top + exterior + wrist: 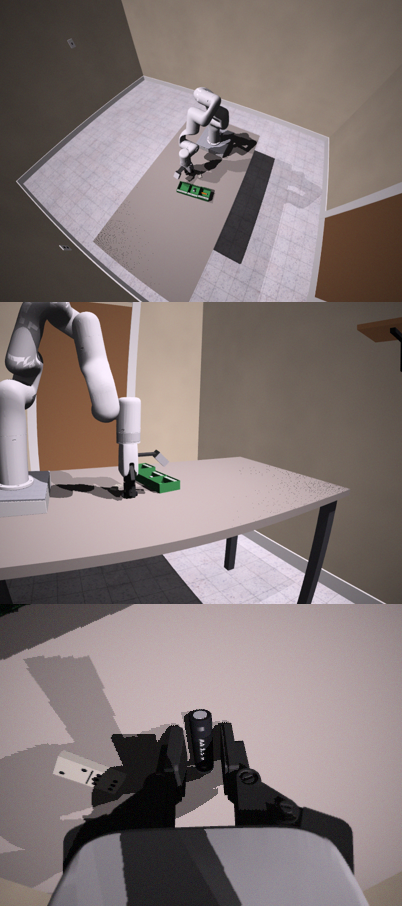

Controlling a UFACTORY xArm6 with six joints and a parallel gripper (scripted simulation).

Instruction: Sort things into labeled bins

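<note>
My hand is 2 cm above the black battery. Also, from my hand: white domino: 4 cm behind, 9 cm to the left, 2 cm below; silver nut: 10 cm ahead, 14 cm to the left, 1 cm below; black nut: 8 cm ahead, 13 cm to the left, 1 cm below.
</note>
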